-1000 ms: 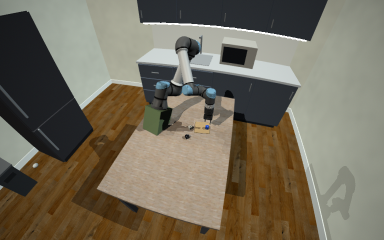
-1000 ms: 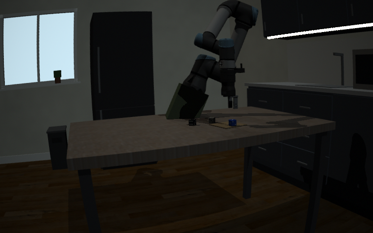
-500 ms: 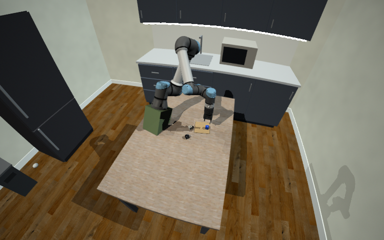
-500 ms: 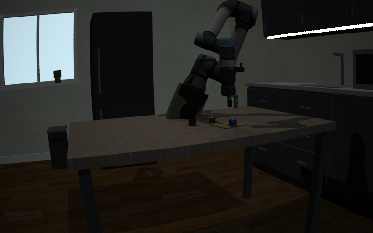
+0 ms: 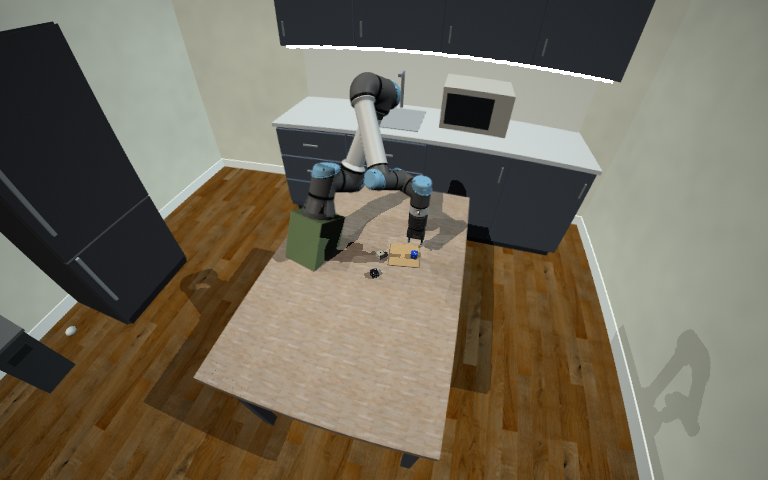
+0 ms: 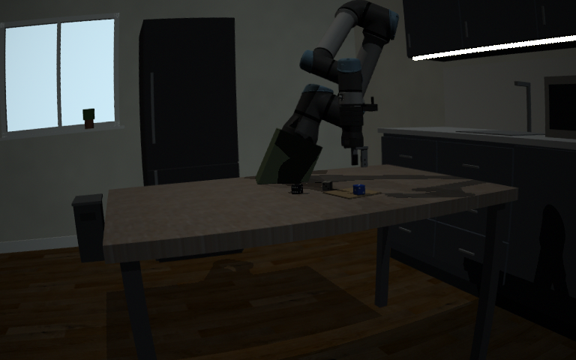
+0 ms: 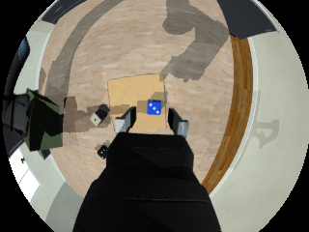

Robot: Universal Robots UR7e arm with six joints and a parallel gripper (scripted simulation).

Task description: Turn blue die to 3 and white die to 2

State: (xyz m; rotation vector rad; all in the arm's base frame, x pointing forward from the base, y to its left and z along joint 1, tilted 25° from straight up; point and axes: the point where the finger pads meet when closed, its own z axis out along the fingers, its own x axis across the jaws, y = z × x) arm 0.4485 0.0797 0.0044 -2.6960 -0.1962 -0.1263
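Right now the white die is 140 mm behind my hand, 60 mm to the right of it and 100 mm below it. Also, from my hand: black die 120 mm behind, 180 mm to the right, 100 mm below; then blue die 90 mm below; then tan mat 40 mm behind, 10 mm to the right, 110 mm below.
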